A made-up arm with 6 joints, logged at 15 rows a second.
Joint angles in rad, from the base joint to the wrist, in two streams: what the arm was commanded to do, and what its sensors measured. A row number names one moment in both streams.
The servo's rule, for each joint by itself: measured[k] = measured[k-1] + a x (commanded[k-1-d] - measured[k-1]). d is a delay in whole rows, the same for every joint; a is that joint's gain. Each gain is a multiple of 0.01, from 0.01 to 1. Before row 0 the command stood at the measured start. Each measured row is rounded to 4 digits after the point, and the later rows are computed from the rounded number. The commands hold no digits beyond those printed.
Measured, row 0:
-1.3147, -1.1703, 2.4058, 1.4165, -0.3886, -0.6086
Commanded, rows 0 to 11:
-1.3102, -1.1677, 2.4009, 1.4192, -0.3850, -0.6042
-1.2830, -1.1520, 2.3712, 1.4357, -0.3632, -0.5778
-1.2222, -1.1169, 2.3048, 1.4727, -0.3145, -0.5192
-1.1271, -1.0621, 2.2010, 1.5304, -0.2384, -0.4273
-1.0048, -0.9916, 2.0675, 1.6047, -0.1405, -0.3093
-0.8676, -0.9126, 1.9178, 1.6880, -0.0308, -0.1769
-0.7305, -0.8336, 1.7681, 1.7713, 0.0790, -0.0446
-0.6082, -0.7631, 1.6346, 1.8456, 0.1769, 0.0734
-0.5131, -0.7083, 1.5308, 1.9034, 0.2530, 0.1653
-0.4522, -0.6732, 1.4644, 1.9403, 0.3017, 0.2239
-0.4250, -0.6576, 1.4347, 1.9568, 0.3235, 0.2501
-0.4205, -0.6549, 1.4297, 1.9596, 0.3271, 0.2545
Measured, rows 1 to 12:
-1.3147, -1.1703, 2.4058, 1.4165, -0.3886, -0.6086
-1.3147, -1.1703, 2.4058, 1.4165, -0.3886, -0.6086
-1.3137, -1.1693, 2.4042, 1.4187, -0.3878, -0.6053
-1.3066, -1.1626, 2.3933, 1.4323, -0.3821, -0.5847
-1.2872, -1.1448, 2.3641, 1.4646, -0.3666, -0.5356
-1.2504, -1.1125, 2.3103, 1.5172, -0.3371, -0.4544
-1.1939, -1.0653, 2.2302, 1.5872, -0.2919, -0.3456
-1.1189, -1.0057, 2.1271, 1.6678, -0.2318, -0.2191
-1.0296, -0.9386, 2.0086, 1.7506, -0.1603, -0.0882
-0.9327, -0.8702, 1.8852, 1.8266, -0.0827, 0.0330
-0.8362, -0.8071, 1.7682, 1.8880, -0.0055, 0.1322
-0.7479, -0.7549, 1.6679, 1.9298, 0.0652, 0.2010
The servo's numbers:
d 2
a 0.23 0.39 0.33 0.80 0.23 0.75

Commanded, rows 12 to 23:
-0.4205, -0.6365, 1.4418, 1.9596, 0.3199, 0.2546
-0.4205, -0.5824, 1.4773, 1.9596, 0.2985, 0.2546
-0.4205, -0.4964, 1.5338, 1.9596, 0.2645, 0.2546
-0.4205, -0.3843, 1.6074, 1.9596, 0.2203, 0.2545
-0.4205, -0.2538, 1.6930, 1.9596, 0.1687, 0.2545
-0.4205, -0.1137, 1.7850, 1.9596, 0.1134, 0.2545
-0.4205, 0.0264, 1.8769, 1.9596, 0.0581, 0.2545
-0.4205, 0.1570, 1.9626, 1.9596, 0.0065, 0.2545
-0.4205, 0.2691, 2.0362, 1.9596, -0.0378, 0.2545
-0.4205, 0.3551, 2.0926, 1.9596, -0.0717, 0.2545
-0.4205, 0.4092, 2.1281, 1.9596, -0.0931, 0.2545
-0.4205, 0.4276, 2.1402, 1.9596, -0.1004, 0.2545
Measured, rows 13 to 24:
-0.6736, -0.7170, 1.5909, 1.9514, 0.1246, 0.2378
-0.6154, -0.6928, 1.5377, 1.9580, 0.1712, 0.2503
-0.5706, -0.6708, 1.5061, 1.9593, 0.2054, 0.2535
-0.5361, -0.6363, 1.4966, 1.9595, 0.2268, 0.2543
-0.5095, -0.5817, 1.5089, 1.9596, 0.2355, 0.2545
-0.4890, -0.5047, 1.5414, 1.9596, 0.2320, 0.2545
-0.4732, -0.4068, 1.5914, 1.9596, 0.2174, 0.2545
-0.4611, -0.2925, 1.6553, 1.9596, 0.1935, 0.2545
-0.4518, -0.1681, 1.7284, 1.9596, 0.1624, 0.2545
-0.4446, -0.0413, 1.8057, 1.9596, 0.1265, 0.2545
-0.4391, 0.0798, 1.8818, 1.9596, 0.0887, 0.2545
-0.4348, 0.1872, 1.9514, 1.9596, 0.0518, 0.2545

